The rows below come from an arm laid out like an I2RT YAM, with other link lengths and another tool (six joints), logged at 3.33 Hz.
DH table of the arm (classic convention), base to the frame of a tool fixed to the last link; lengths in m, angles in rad. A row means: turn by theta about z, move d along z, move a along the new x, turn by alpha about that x. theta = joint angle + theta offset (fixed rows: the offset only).
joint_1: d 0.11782; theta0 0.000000; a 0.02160; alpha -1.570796
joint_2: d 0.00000; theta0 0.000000; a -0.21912; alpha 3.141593
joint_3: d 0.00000; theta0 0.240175; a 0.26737; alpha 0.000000
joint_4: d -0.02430; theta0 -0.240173; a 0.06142; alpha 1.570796
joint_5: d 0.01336; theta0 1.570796; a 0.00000; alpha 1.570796
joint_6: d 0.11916; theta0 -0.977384; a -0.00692; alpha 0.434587
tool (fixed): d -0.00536; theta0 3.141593; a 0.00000; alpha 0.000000
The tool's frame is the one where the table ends.
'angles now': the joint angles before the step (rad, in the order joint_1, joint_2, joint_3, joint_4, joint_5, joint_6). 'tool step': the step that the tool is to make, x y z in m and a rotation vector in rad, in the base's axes. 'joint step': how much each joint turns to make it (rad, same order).
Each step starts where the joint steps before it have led.
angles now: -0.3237 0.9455 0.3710 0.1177 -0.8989 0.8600
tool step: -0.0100 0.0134 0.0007 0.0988 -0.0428 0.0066
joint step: 0.0346 -0.0922 -0.1135 0.1726 -0.0140 0.1781
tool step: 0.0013 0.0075 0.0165 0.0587 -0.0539 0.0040
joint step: 0.0336 -0.0350 -0.0146 0.1130 0.0120 0.1234
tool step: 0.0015 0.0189 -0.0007 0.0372 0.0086 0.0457
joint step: 0.0835 0.0456 0.0000 0.0781 0.0320 0.0631
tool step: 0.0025 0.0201 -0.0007 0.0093 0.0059 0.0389
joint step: 0.0922 0.0554 0.0180 0.0479 0.0517 0.0234
